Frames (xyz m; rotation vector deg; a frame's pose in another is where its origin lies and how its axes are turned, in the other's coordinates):
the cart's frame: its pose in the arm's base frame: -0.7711 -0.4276 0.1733 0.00 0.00 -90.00
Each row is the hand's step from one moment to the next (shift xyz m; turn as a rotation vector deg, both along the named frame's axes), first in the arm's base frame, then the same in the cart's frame.
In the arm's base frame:
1: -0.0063 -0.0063 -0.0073 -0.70 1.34 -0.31
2: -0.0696 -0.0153 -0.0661 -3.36 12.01 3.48
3: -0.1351 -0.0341 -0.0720 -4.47 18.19 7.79
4: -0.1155 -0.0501 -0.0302 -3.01 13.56 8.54
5: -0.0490 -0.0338 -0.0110 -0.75 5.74 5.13
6: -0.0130 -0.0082 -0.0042 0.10 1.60 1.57
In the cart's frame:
1: 0.0063 -0.0063 -0.0073 -1.34 -0.70 -0.31
2: 0.0153 -0.0696 -0.0661 -12.01 -3.36 3.48
3: 0.0341 -0.1351 -0.0720 -18.19 -4.47 7.79
4: 0.0501 -0.1155 -0.0302 -13.56 -3.01 8.54
5: 0.0338 -0.0490 -0.0110 -5.74 -0.75 5.13
6: 0.0082 -0.0130 -0.0042 -1.60 0.10 1.57

